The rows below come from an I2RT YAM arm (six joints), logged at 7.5 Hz.
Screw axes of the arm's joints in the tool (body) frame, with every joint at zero. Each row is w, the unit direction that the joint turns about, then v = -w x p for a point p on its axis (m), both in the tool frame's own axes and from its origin. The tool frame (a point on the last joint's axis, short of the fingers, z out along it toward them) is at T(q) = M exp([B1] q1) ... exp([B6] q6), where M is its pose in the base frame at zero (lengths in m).
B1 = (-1, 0, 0, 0, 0.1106, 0)
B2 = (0, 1, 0, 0.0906, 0, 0.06)
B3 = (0, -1, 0, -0.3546, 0, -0.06)
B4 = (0, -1, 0, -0.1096, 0, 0)
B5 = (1, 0, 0, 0, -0.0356, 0)
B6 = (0, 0, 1, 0, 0, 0)
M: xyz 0.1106 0 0.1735 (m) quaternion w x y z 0.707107 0 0.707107 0
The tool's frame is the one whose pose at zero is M.
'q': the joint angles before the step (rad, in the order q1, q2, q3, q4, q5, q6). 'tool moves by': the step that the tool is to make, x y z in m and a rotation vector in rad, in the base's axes. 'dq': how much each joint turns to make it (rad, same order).
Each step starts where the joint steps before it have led.
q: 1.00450, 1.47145, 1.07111, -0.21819, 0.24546, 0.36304
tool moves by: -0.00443, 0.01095, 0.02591, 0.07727, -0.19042, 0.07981
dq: 0.03018, -0.01888, 0.01159, 0.16916, 0.01717, -0.13455
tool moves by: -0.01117, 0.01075, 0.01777, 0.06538, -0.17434, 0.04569
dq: 0.04834, -0.00899, -0.00894, 0.17532, 0.04139, -0.11719
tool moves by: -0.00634, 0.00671, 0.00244, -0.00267, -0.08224, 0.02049
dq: 0.02764, 0.00854, -0.00764, 0.07460, 0.02281, -0.07486
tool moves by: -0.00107, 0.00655, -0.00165, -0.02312, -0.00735, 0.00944
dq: 0.01157, 0.02187, 0.01783, -0.00803, 0.00528, -0.01695
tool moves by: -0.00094, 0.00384, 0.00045, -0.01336, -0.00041, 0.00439
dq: 0.00754, 0.01164, 0.01651, -0.01490, 0.00431, -0.00568
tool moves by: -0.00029, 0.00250, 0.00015, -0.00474, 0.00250, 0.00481
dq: 0.00364, 0.00807, 0.01025, -0.00753, -0.00120, 0.00000
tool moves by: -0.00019, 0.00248, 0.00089, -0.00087, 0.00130, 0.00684
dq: 0.00306, 0.00757, 0.01114, -0.00491, -0.00386, -0.00001
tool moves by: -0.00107, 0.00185, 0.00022, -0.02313, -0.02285, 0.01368
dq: 0.00467, 0.00431, 0.00516, -0.00143, -0.00234, -0.03346
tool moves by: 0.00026, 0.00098, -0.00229, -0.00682, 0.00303, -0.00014
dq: 0.00054, 0.00532, -0.00106, -0.00111, 0.00069, 0.00007
